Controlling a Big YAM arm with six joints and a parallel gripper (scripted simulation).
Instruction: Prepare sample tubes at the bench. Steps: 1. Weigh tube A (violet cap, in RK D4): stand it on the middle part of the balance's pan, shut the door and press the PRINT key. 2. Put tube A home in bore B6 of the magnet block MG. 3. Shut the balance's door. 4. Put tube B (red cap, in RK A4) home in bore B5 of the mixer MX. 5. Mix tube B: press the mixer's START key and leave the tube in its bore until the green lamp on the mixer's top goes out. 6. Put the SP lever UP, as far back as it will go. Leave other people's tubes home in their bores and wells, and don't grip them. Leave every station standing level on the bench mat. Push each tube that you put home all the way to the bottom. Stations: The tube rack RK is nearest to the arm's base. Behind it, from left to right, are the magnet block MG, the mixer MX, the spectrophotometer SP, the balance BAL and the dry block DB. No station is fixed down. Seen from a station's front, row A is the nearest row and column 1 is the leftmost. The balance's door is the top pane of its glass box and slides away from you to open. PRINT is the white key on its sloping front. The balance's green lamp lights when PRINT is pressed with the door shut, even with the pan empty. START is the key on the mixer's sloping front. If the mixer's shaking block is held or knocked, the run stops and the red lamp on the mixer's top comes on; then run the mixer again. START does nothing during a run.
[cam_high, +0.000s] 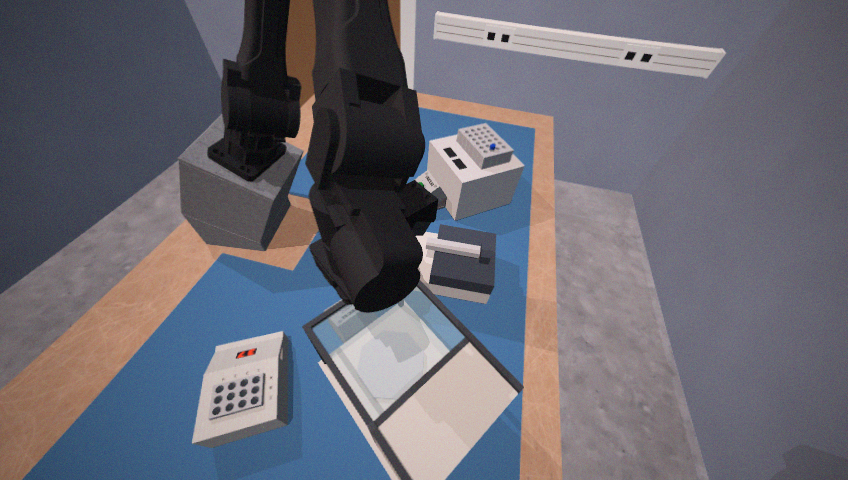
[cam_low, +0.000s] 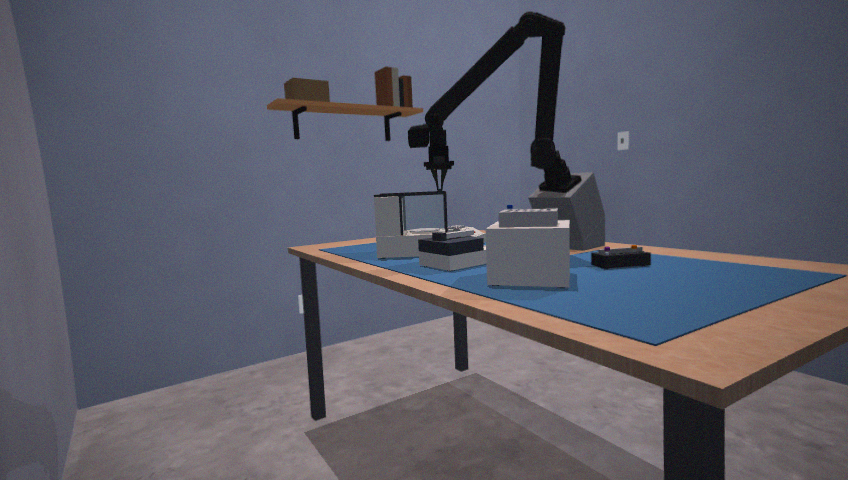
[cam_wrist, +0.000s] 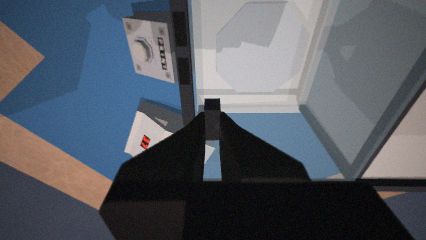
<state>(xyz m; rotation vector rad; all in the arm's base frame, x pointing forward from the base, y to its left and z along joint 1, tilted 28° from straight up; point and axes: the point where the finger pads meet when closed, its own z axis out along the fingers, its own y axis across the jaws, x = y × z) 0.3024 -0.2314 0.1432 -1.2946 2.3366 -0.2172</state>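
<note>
Now: the balance door 3 cm ahead of my hand, 1 cm to the right of it and 1 cm below it. The rest, counted from my hand: dry block DB: 17 cm behind, 12 cm to the right, 19 cm below; SP lever: 9 cm ahead, 23 cm to the left, 13 cm below; white print key: 8 cm behind, 5 cm to the left, 15 cm below.
</note>
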